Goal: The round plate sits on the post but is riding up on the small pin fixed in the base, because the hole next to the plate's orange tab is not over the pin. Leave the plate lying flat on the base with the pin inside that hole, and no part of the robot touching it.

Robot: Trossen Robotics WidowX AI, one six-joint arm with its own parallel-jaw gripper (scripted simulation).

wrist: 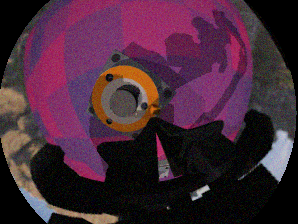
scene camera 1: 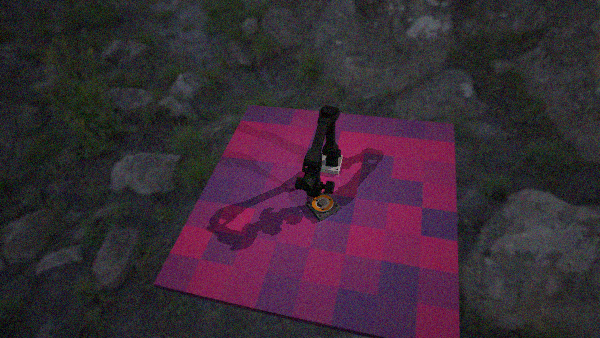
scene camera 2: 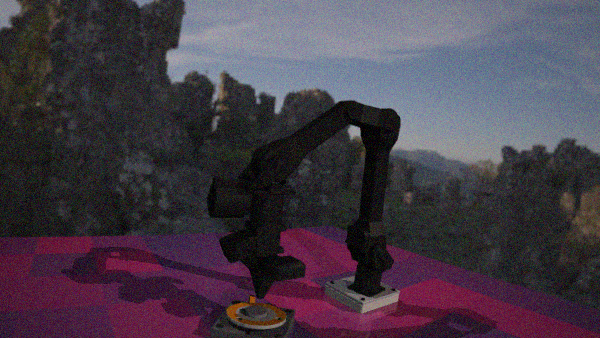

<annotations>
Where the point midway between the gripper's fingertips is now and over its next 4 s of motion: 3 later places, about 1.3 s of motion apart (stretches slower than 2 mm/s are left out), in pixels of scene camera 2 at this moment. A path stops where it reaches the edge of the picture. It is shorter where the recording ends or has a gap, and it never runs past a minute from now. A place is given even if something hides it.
My gripper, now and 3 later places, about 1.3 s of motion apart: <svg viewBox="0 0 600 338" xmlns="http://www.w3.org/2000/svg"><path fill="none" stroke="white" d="M260 298L243 299L226 306L233 314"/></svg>
</annotations>
